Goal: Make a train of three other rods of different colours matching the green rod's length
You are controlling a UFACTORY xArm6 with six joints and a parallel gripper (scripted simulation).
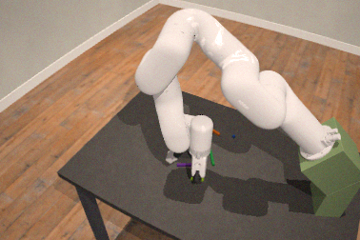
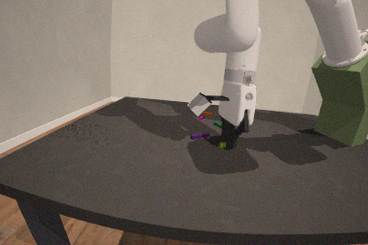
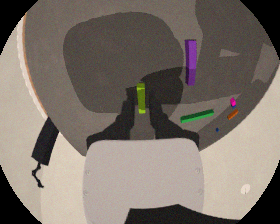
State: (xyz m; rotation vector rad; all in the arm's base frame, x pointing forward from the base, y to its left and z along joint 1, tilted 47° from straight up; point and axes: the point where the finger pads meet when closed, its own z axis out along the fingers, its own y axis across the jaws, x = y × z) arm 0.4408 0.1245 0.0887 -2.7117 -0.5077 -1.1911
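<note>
My gripper is now 2 cm above the lime rod. Round my hand: purple rod: 8 cm ahead, 3 cm to the right, 2 cm below; then green rod: 2 cm ahead, 13 cm to the right, 2 cm below; then magenta rod: 10 cm ahead, 19 cm to the right, 2 cm below.
</note>
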